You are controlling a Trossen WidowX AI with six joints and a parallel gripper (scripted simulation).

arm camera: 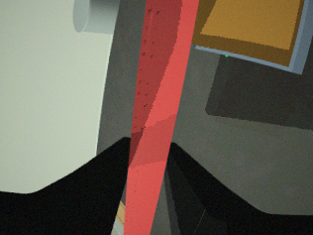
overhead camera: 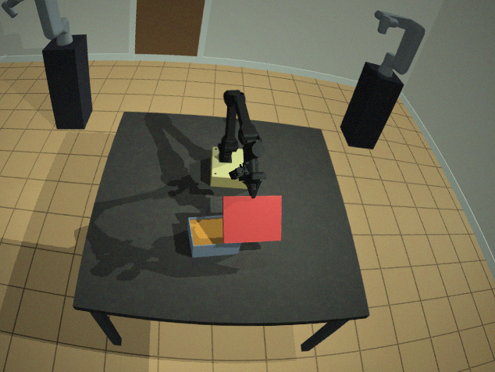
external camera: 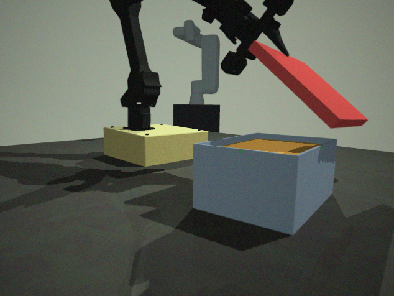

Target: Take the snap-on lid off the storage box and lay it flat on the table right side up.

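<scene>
Now: gripper tip 7 cm short of the lid and 5 cm above it. The rest, counted from my gripper tip: storage box (6 cm ahead, 14 cm to the right, 19 cm below).
</scene>
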